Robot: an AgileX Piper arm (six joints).
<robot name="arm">
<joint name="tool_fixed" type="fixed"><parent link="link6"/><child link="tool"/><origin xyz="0 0 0" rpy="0 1.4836 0"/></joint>
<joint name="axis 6" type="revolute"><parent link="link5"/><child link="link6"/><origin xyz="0.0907 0 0.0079" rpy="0 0 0"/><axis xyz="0.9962 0 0.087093"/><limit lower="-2.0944" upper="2.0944"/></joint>
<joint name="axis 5" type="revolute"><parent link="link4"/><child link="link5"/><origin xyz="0 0 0" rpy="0 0 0"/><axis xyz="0 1 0"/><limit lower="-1.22" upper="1.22"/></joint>
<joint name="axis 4" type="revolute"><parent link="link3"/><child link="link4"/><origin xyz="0.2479 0 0.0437" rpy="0 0 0"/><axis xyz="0.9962 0 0.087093"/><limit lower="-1.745" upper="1.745"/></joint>
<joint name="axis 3" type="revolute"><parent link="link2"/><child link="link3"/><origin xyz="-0.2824 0 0.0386" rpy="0 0 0"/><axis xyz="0 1 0"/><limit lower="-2.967" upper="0"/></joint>
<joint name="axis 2" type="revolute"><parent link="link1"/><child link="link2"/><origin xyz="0 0 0" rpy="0 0 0"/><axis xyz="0 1 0"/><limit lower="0" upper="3.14"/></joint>
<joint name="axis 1" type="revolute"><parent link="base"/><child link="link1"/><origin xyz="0 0 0.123" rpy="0 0 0"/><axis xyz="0 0 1"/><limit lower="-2.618" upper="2.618"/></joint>
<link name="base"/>
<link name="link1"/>
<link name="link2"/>
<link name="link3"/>
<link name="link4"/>
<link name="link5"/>
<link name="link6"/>
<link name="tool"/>
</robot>
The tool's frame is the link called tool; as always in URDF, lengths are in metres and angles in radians.
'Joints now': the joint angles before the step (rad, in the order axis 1, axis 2, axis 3, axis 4, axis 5, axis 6). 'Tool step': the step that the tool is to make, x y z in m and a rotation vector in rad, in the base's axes. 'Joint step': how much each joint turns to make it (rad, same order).
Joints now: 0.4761, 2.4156, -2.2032, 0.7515, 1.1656, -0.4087
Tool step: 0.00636, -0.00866, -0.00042, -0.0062, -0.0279, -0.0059
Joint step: -0.0189, 0.0000, 0.0000, -0.0096, -0.0090, -0.0250
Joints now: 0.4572, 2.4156, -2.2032, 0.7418, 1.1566, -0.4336
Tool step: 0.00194, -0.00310, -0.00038, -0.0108, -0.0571, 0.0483
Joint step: -0.0056, 0.0001, -0.0010, -0.0117, -0.0008, -0.0733
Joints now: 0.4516, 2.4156, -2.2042, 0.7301, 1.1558, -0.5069
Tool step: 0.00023, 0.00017, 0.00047, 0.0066, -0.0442, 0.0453
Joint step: -0.0008, 0.0000, 0.0001, 0.0082, -0.0022, -0.0671
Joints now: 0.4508, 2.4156, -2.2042, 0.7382, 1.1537, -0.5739
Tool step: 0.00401, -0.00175, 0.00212, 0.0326, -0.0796, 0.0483
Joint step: -0.0091, 0.0004, 0.0000, 0.0338, -0.0242, -0.1101
